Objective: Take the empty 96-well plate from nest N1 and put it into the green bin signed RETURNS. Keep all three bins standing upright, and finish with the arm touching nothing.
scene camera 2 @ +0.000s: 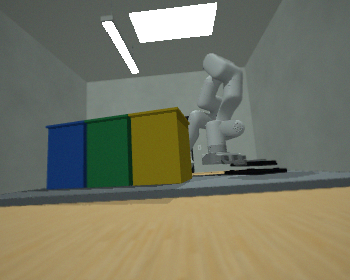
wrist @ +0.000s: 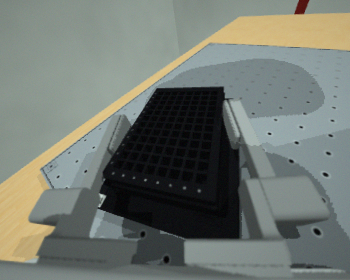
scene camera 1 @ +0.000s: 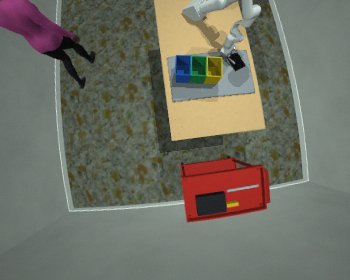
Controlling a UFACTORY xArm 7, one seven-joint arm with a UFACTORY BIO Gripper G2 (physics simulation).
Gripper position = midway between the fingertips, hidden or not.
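Note:
A yellow bin [scene camera 2: 160, 138] is visible; in the wrist view the yellow bin is out of frame. A blue bin [scene camera 2: 67, 143] is visible; in the wrist view the blue bin is out of frame. Also visible: a black 96-well plate [wrist: 172, 152] and my gripper [wrist: 173, 113].

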